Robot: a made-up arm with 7 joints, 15 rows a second.
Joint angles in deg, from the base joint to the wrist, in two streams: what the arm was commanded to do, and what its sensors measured. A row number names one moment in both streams.
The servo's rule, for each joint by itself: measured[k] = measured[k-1] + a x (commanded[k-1-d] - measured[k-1]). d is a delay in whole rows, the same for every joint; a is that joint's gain. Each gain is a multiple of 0.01, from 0.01 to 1. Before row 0 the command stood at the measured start. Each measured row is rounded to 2 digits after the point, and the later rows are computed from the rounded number. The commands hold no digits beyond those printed.
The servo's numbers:
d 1
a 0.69 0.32 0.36 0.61 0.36 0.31 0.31
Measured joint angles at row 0:
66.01, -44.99, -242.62, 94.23, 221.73, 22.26, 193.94
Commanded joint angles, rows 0 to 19:
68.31, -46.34, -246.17, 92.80, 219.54, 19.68, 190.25
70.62, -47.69, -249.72, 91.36, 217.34, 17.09, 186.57
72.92, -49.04, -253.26, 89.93, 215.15, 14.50, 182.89
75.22, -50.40, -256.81, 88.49, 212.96, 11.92, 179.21
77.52, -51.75, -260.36, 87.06, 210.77, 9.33, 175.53
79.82, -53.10, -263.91, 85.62, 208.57, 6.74, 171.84
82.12, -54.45, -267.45, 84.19, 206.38, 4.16, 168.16
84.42, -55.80, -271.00, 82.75, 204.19, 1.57, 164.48
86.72, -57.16, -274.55, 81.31, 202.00, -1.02, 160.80
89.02, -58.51, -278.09, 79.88, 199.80, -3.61, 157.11
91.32, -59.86, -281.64, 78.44, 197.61, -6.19, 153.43
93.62, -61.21, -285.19, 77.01, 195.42, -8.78, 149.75
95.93, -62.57, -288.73, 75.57, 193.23, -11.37, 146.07
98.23, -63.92, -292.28, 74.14, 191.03, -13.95, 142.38
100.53, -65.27, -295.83, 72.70, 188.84, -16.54, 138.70
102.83, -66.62, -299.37, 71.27, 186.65, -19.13, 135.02
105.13, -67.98, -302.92, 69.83, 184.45, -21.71, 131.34
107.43, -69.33, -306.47, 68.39, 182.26, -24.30, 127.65
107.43, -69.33, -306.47, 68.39, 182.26, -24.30, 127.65
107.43, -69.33, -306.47, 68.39, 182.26, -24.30, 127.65
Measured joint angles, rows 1 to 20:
66.01, -44.99, -242.62, 94.23, 221.73, 22.26, 193.94
67.60, -45.42, -243.90, 93.36, 220.94, 21.46, 192.80
69.68, -46.15, -246.00, 92.14, 219.64, 20.11, 190.87
71.92, -47.07, -248.61, 90.79, 218.02, 18.37, 188.40
74.20, -48.14, -251.56, 89.39, 216.20, 16.37, 185.55
76.49, -49.30, -254.73, 87.97, 214.25, 14.19, 182.44
78.79, -50.52, -258.03, 86.54, 212.21, 11.88, 179.15
81.09, -51.78, -261.42, 85.11, 210.11, 9.49, 175.74
83.39, -53.07, -264.87, 83.67, 207.98, 7.03, 172.25
85.69, -54.38, -268.35, 82.23, 205.83, 4.53, 168.70
87.99, -55.70, -271.86, 80.80, 203.66, 2.01, 165.11
90.29, -57.03, -275.38, 79.36, 201.48, -0.53, 161.49
92.59, -58.37, -278.91, 77.93, 199.30, -3.09, 157.85
94.89, -59.71, -282.45, 76.49, 197.11, -5.66, 154.20
97.19, -61.06, -285.99, 75.06, 194.92, -8.23, 150.54
99.49, -62.41, -289.53, 73.62, 192.73, -10.81, 146.87
101.79, -63.76, -293.07, 72.19, 190.54, -13.39, 143.20
104.09, -65.11, -296.62, 70.75, 188.35, -15.97, 139.52
106.39, -66.46, -300.17, 69.31, 186.16, -18.55, 135.84
107.11, -67.38, -302.44, 68.75, 184.76, -20.33, 133.30

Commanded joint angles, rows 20 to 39:
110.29, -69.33, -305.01, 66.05, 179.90, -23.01, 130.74
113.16, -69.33, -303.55, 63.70, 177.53, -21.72, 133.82
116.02, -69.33, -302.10, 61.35, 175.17, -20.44, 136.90
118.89, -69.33, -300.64, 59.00, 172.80, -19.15, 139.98
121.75, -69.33, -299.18, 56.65, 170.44, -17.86, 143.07
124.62, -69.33, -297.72, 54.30, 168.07, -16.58, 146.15
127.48, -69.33, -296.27, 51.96, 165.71, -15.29, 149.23
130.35, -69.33, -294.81, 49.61, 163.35, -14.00, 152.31
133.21, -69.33, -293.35, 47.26, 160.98, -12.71, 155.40
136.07, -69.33, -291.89, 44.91, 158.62, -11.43, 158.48
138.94, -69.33, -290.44, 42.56, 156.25, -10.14, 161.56
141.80, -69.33, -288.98, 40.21, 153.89, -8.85, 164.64
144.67, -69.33, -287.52, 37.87, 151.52, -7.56, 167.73
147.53, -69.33, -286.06, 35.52, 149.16, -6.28, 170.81
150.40, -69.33, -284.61, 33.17, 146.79, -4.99, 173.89
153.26, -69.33, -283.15, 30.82, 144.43, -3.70, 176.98
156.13, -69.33, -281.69, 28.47, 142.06, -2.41, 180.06
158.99, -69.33, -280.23, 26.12, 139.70, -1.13, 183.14
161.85, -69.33, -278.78, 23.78, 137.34, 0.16, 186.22
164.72, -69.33, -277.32, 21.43, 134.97, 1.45, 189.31
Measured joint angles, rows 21 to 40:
107.33, -68.00, -303.89, 68.53, 183.86, -21.56, 131.55
109.37, -68.43, -304.29, 67.02, 182.43, -22.01, 131.30
111.99, -68.72, -304.02, 64.99, 180.67, -21.92, 132.08
114.77, -68.92, -303.33, 62.77, 178.69, -21.46, 133.57
117.61, -69.05, -302.36, 60.47, 176.57, -20.74, 135.56
120.47, -69.14, -301.22, 58.14, 174.36, -19.85, 137.89
123.33, -69.20, -299.96, 55.80, 172.10, -18.84, 140.45
126.19, -69.24, -298.63, 53.46, 169.80, -17.74, 143.17
129.06, -69.27, -297.25, 51.11, 167.48, -16.58, 146.00
131.92, -69.29, -295.85, 48.76, 165.14, -15.38, 148.91
134.78, -69.30, -294.42, 46.41, 162.79, -14.16, 151.88
137.65, -69.31, -292.99, 44.06, 160.44, -12.91, 154.88
140.51, -69.32, -291.55, 41.71, 158.08, -11.65, 157.91
143.38, -69.32, -290.10, 39.37, 155.72, -10.38, 160.95
146.24, -69.32, -288.65, 37.02, 153.36, -9.11, 164.01
149.11, -69.32, -287.20, 34.67, 150.99, -7.83, 167.07
151.97, -69.32, -285.74, 32.32, 148.63, -6.55, 170.14
154.84, -69.32, -284.28, 29.97, 146.26, -5.27, 173.22
157.70, -69.32, -282.82, 27.62, 143.90, -3.99, 176.30
160.56, -69.32, -281.37, 25.28, 141.54, -2.70, 179.38

